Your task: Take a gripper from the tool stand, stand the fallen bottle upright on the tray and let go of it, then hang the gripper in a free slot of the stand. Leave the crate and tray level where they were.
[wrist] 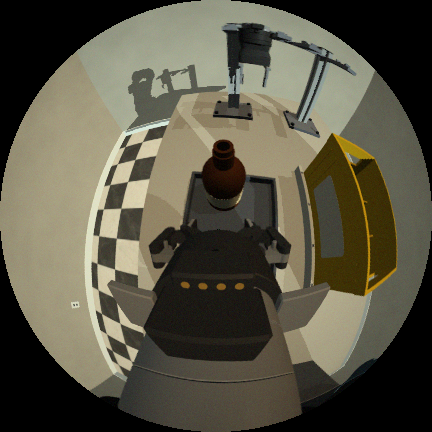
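Frame: origin at the arm's base, x right, y back, z down, level; centimetres.
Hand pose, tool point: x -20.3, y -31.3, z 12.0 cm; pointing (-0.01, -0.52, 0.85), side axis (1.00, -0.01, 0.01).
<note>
Things, the pixels of their top centre, and the offset from my tool point. "*": a spot on its surface instead.
- brown bottle at its top centre: (222, 145) dx +0.3, dy -17.6, dz +7.0 cm
- dark tray at a spot on its surface: (276, 200) * dx +11.7, dy -15.7, dz +20.4 cm
- yellow crate at its top centre: (380, 204) dx +29.7, dy -10.0, dz +5.5 cm
- grey rail at its top centre: (311, 223) dx +19.8, dy -10.3, dz +20.0 cm
- stand's right post at a spot on its surface: (314, 87) * dx +32.5, dy -52.6, dz +4.1 cm
- bolted base plate at a spot on its surface: (301, 124) * dx +31.3, dy -49.3, dz +21.8 cm
The brown bottle (224, 177) stands upright on the dark tray (276, 200), neck up, with a pale label low on its body. My adaptive gripper (221, 225) is open, its two fingers spread apart with nothing between them. The bottle shows just beyond the fingertips and apart from them. The gripper body hides the near part of the tray. The tool stand (233, 92) is at the back, with another gripper (255, 47) hanging near its left post. The yellow crate (327, 180) is at the right of the tray.
A grey rail (305, 225) runs between the tray and the crate. The stand's right post (314, 87) rises from a bolted base plate (301, 124). A checkered floor (126, 220) lies beyond the table's left edge. Shadows fall on the back wall.
</note>
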